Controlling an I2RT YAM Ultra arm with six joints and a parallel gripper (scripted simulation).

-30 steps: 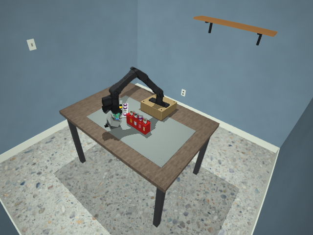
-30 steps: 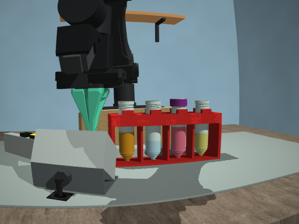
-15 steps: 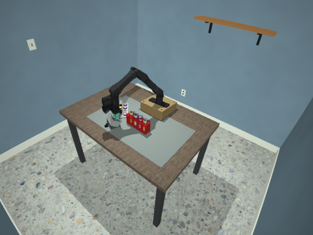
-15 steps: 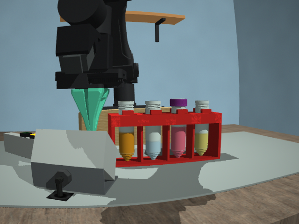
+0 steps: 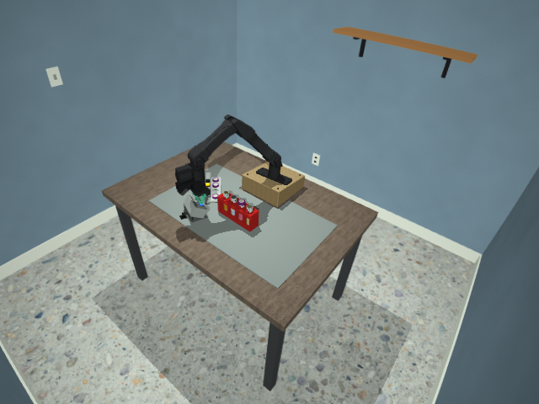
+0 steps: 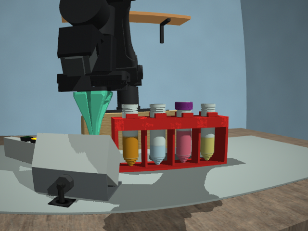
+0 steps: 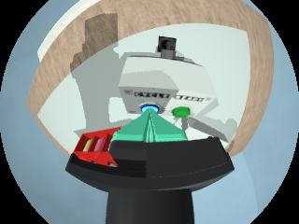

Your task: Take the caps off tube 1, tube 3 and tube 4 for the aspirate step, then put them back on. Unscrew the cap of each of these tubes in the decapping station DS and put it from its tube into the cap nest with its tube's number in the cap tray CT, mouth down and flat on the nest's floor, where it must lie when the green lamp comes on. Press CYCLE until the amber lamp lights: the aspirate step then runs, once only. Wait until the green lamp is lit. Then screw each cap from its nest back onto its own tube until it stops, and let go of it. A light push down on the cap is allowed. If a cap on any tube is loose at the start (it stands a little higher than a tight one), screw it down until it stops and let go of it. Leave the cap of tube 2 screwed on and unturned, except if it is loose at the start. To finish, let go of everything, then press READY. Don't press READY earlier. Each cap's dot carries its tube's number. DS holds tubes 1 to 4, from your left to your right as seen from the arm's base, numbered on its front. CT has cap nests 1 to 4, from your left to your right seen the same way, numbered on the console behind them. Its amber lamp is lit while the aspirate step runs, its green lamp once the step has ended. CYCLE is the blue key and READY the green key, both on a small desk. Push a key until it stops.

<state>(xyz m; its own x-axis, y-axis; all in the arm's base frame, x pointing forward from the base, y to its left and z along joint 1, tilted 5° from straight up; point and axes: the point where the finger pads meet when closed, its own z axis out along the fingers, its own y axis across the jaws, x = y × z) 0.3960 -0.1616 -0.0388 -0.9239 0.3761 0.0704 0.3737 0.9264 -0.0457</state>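
Now: hand 1 cm above the blue key. Also, from my hand: grey key desk 2 cm to the right, 2 cm below; green key 2 cm behind, 4 cm to the right, 1 cm below.
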